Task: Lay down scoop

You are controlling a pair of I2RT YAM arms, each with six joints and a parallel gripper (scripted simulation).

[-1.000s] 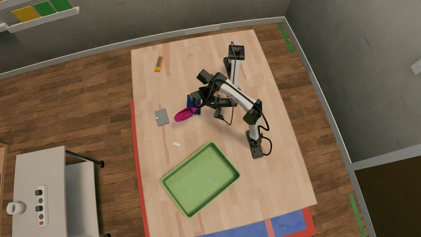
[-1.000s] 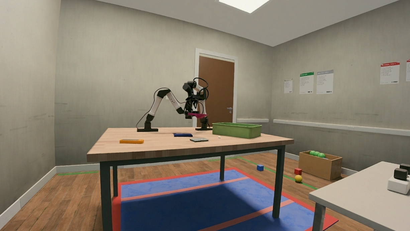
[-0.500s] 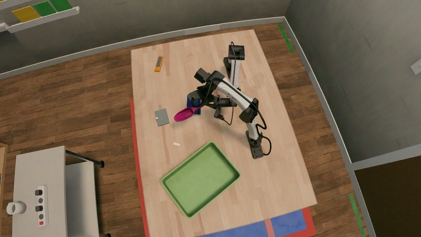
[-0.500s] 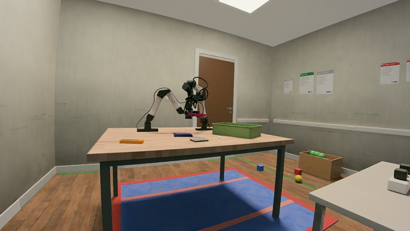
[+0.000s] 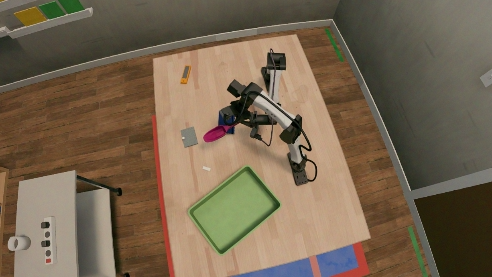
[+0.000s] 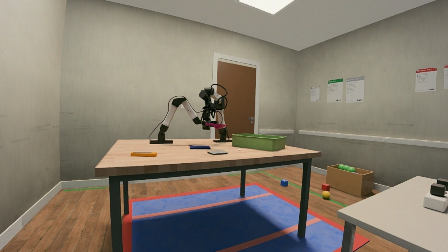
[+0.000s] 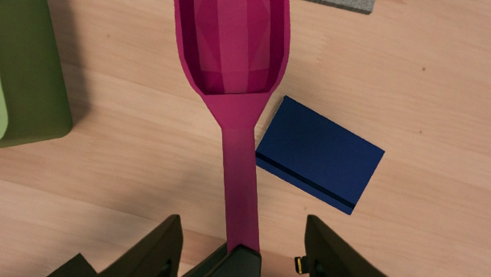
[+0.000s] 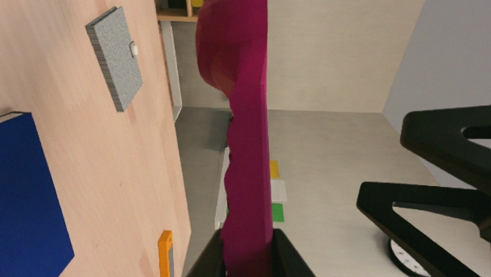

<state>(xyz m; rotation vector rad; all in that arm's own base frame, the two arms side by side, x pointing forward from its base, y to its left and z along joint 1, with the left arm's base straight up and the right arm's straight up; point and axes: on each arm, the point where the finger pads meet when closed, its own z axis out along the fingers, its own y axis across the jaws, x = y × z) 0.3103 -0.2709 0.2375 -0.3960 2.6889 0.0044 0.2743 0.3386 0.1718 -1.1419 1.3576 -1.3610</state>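
Note:
Now: left hand 7 cm above the magenta scoop, 5 cm short of it and 2 cm to the right of it. The rest, counted from my left hand: orange device: 50 cm to the right, 25 cm ahead, 23 cm below; black piece: 25 cm below, 13 cm to the right, 11 cm behind; green litter pan: 42 cm to the left, 21 cm below, 9 cm ahead.

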